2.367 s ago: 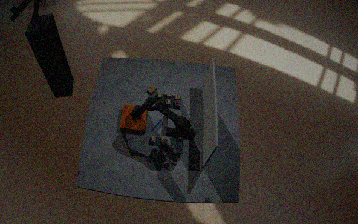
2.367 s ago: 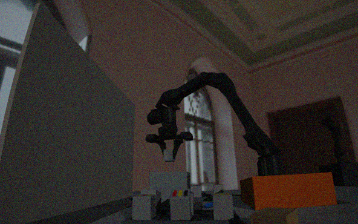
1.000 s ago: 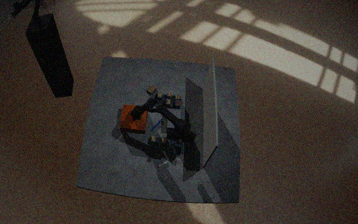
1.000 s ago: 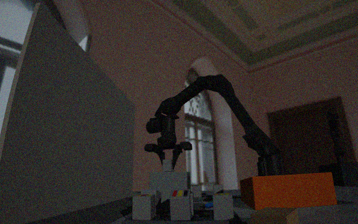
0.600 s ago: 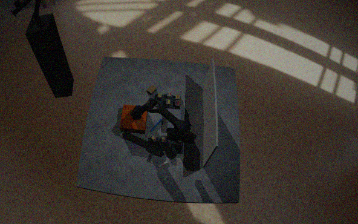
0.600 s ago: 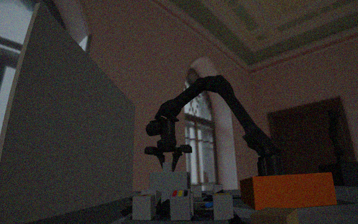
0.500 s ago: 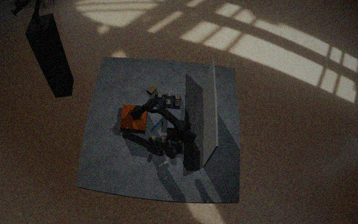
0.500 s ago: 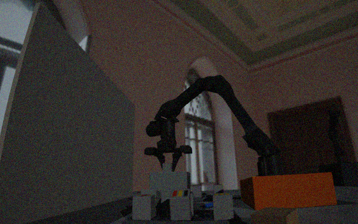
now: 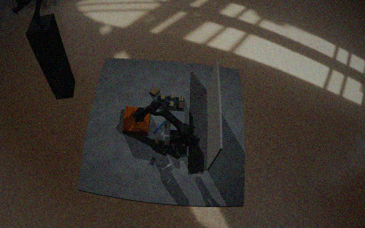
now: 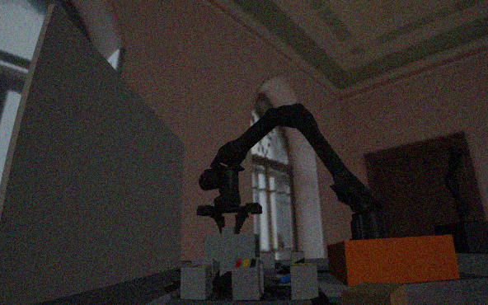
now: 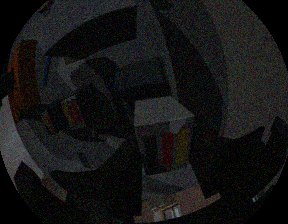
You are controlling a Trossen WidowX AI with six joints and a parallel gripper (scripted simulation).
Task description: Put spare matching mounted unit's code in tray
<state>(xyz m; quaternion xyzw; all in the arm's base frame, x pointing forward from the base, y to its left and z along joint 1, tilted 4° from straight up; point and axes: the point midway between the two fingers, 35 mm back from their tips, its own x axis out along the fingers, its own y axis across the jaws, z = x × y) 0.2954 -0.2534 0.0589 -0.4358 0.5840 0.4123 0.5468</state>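
My gripper tip is now 10 mm past the dark square tray, 10 mm to the right of it and 90 mm above it. The rest, counted from my gripper tip: spare block (20 mm above); tall grey panel (240 mm ahead, 150 mm to the left, 140 mm above); mounted unit (10 mm behind, 200 mm to the left, 40 mm below).
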